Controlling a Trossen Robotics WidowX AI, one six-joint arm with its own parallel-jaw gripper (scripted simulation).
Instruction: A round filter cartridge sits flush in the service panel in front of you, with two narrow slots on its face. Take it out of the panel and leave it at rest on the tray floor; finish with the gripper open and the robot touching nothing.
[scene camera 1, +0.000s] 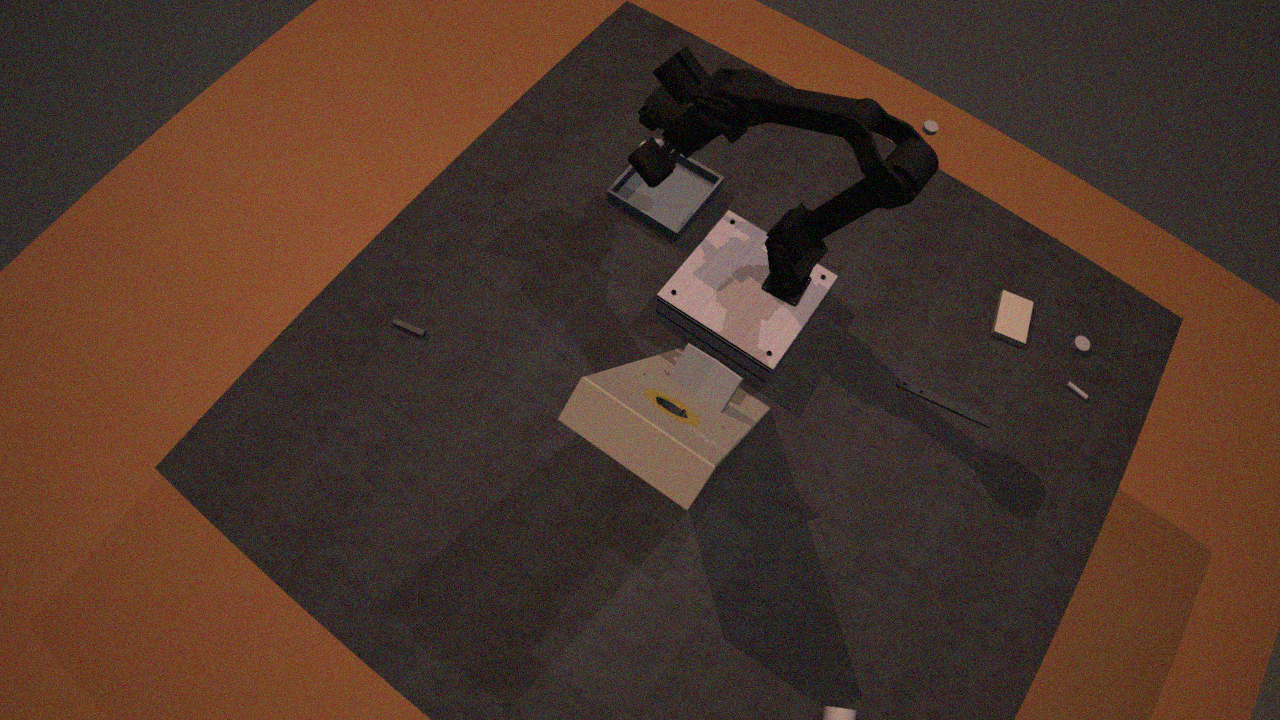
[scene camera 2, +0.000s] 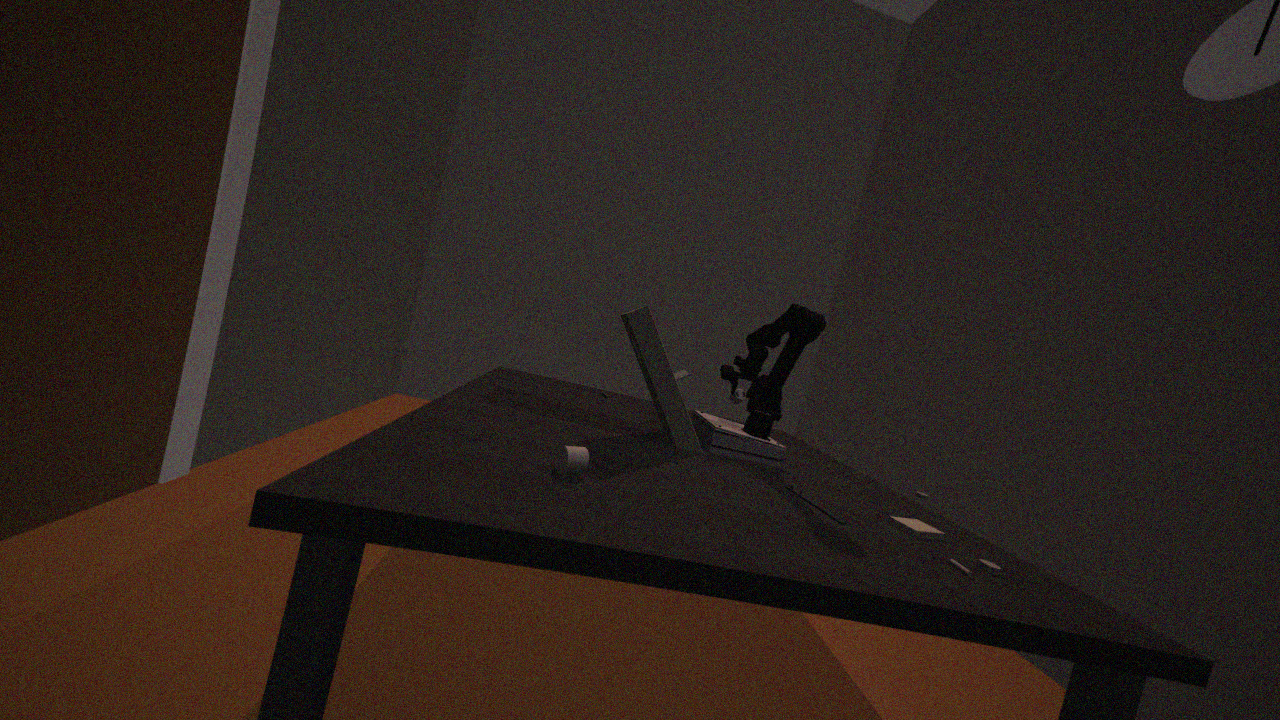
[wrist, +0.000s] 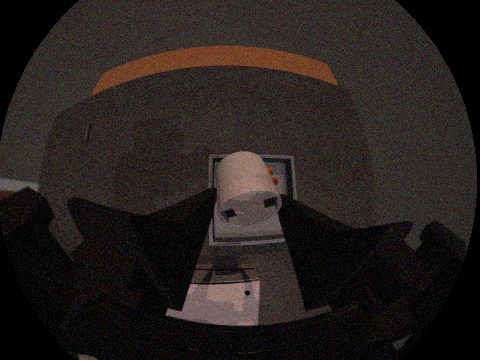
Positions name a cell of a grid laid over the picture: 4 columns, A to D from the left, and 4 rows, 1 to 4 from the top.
Scene:
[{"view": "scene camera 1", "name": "gripper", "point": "C1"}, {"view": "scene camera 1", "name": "cream service panel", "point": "C3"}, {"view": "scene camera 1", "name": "cream block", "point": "D2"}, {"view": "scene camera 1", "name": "grey-blue tray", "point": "C2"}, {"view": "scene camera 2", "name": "gripper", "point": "C3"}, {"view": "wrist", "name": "gripper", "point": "C3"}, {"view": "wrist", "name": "round filter cartridge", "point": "C3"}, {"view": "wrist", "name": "grey-blue tray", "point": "C3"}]

